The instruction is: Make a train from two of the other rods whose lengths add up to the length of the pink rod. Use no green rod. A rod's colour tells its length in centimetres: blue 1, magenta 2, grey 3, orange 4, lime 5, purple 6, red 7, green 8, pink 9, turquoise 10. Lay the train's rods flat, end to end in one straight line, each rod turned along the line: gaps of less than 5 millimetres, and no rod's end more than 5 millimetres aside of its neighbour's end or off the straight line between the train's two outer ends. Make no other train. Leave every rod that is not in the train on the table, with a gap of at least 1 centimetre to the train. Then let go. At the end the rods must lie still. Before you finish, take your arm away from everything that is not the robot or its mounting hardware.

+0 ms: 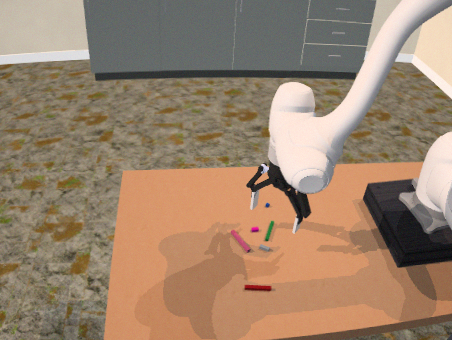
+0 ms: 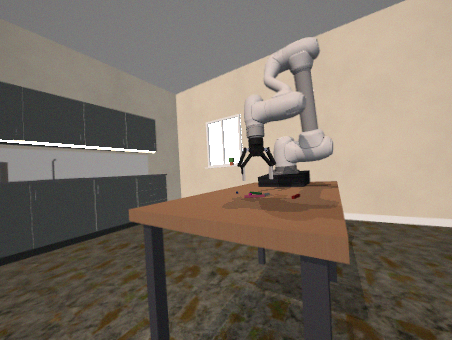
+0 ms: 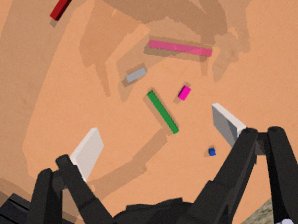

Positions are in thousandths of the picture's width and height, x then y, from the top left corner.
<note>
In view: my gripper (image 1: 607,643).
My gripper is seen too in image 3 (image 3: 522,565).
</note>
